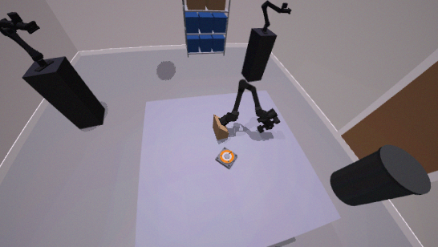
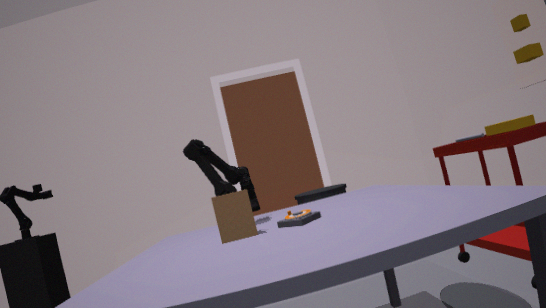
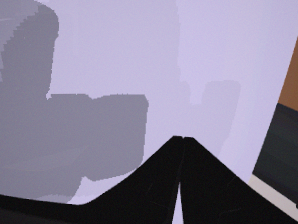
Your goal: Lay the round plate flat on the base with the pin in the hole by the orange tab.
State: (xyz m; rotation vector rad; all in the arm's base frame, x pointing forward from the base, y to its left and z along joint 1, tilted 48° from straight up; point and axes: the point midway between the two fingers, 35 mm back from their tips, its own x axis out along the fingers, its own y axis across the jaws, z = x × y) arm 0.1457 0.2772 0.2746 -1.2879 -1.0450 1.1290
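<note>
Right now the dark grey base is 11 cm ahead of my gripper tip, 46 cm to the right of it and 4 cm below it.
</note>
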